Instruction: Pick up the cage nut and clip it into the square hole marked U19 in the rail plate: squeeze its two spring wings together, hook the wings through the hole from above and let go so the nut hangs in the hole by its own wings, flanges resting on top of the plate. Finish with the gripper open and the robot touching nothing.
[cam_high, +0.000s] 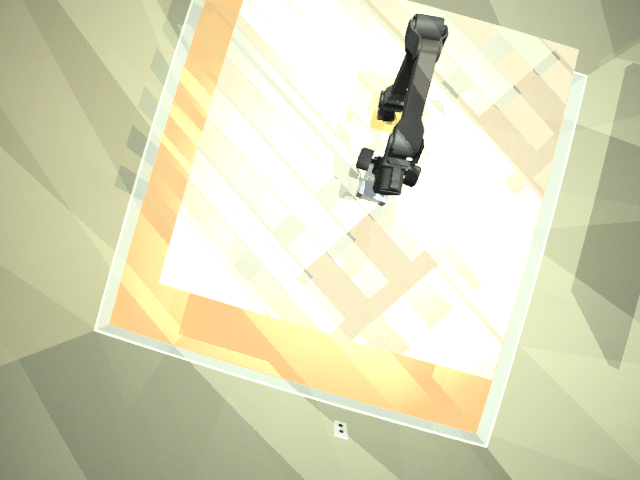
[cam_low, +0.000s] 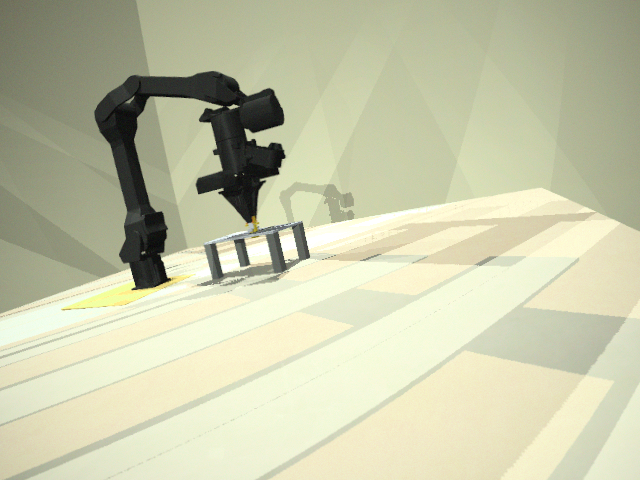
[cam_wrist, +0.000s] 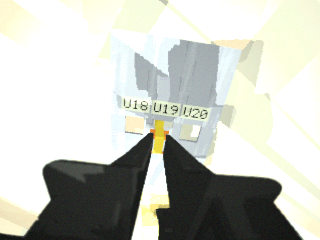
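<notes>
Right now my gripper tip is 10 mm above the yellow cage nut.
</notes>
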